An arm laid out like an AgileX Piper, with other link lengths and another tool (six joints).
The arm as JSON. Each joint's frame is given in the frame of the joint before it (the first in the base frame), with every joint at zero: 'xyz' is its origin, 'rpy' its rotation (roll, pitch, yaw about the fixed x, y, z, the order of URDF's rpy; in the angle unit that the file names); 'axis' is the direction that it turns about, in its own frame. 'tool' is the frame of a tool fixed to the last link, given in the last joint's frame.
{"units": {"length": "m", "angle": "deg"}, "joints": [
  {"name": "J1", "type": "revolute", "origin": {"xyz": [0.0, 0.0, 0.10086], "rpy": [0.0, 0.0, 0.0]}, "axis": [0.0, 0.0, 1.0]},
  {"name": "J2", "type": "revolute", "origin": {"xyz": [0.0, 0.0, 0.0], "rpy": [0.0, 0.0, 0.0]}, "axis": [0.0, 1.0, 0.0]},
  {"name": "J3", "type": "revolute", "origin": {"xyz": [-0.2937, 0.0, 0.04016], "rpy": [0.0, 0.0, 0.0]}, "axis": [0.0, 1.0, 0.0]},
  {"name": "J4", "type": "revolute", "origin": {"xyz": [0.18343, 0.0, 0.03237], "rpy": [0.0, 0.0, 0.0]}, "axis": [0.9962, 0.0, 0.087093]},
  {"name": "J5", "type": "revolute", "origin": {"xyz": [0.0, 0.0, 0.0], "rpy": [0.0, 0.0, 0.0]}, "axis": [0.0, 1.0, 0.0]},
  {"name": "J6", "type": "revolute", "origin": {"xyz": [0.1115, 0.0, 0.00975], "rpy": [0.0, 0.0, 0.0]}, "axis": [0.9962, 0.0, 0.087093]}
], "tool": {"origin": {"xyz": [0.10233, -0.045, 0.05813], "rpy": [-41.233, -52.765, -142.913]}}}
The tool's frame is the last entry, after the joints.
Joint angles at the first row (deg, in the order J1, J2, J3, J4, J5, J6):
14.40, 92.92, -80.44, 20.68, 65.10, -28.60
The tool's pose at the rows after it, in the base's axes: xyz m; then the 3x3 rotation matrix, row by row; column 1 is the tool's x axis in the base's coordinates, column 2 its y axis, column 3 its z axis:
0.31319 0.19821 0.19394; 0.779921 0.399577 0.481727; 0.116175 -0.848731 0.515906; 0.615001 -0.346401 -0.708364
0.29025 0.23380 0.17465; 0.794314 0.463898 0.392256; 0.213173 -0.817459 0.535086; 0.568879 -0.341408 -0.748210
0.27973 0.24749 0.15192; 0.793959 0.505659 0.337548; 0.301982 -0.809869 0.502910; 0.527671 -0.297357 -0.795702
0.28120 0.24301 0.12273; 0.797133 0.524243 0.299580; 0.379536 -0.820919 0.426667; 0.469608 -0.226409 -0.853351
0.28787 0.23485 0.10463; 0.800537 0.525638 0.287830; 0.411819 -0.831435 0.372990; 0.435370 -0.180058 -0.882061
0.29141 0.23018 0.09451; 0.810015 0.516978 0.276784; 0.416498 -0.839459 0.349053; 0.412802 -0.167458 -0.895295
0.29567 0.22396 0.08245; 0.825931 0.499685 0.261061; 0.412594 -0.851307 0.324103; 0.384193 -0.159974 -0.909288
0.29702 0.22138 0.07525; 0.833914 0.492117 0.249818; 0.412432 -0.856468 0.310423; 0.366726 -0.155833 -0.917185
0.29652 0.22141 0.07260; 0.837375 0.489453 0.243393; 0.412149 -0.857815 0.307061; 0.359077 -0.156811 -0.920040
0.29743 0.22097 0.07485; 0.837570 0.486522 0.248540; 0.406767 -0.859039 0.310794; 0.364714 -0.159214 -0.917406
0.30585 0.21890 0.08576; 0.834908 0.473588 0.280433; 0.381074 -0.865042 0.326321; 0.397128 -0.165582 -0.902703
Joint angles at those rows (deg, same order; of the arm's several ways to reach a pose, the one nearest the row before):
25.17, 93.64, -80.51, 21.36, 65.74, -26.73
32.33, 96.36, -80.51, 20.62, 65.92, -24.85
36.45, 99.46, -80.51, 17.84, 66.11, -23.57
37.77, 103.47, -80.51, 13.69, 66.81, -22.71
37.46, 106.15, -80.51, 11.05, 66.81, -22.40
36.87, 107.69, -80.51, 10.40, 66.81, -22.34
35.85, 109.55, -80.51, 10.12, 66.81, -22.34
35.48, 110.65, -80.51, 9.97, 66.81, -22.29
35.48, 111.06, -80.51, 10.09, 66.86, -22.23
35.29, 110.75, -80.57, 10.20, 66.86, -22.23
34.20, 109.74, -81.63, 10.38, 66.86, -22.23

